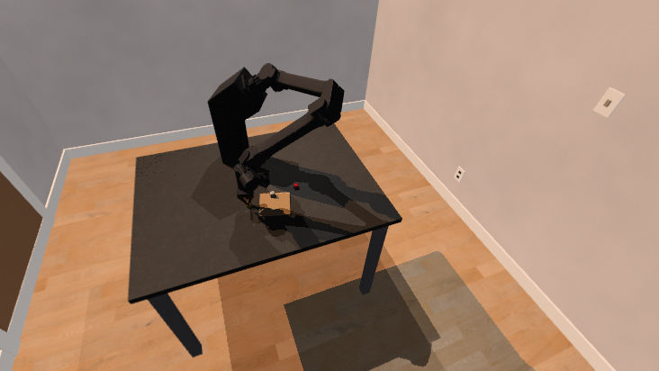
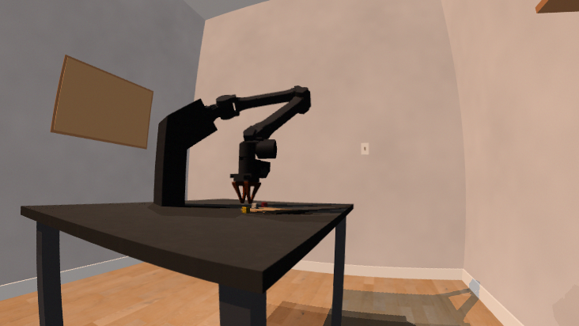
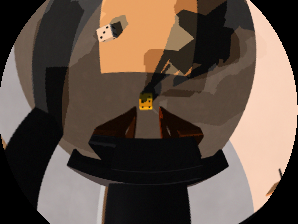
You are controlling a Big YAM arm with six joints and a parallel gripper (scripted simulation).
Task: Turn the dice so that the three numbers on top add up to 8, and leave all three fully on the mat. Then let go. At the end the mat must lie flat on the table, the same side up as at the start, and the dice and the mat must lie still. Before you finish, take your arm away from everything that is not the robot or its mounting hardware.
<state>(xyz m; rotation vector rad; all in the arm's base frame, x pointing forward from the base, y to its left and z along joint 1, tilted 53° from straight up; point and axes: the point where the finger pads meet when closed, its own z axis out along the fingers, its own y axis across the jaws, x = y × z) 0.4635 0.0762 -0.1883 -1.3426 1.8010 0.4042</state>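
My gripper is now 30 mm above the yellow die. Also, from my hand: tan mat 10 mm ahead, 120 mm to the left, 40 mm below; red die 80 mm behind, 230 mm to the left, 30 mm below; white die 40 mm behind, 110 mm to the left, 30 mm below.
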